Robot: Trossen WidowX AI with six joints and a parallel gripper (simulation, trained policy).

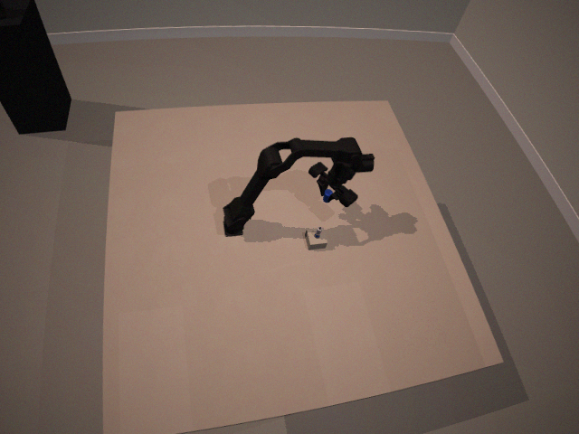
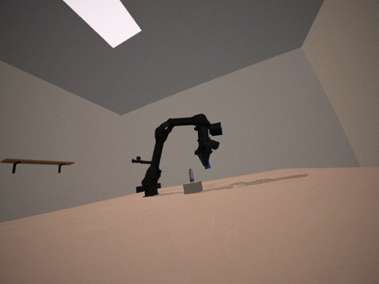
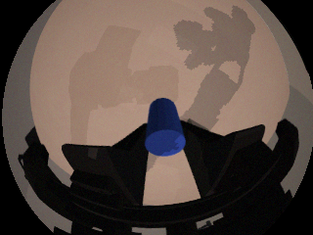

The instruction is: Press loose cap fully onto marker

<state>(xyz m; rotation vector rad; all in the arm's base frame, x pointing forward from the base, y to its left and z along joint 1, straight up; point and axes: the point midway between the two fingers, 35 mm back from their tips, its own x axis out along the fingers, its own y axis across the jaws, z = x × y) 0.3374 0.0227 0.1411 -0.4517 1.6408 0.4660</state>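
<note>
The grey holder block lies 5 cm behind my gripper tip, 11 cm to the right of it and 9 cm below it. From my gripper tip the other things lie so: blue cap: 1 cm ahead, 1 cm above.
</note>
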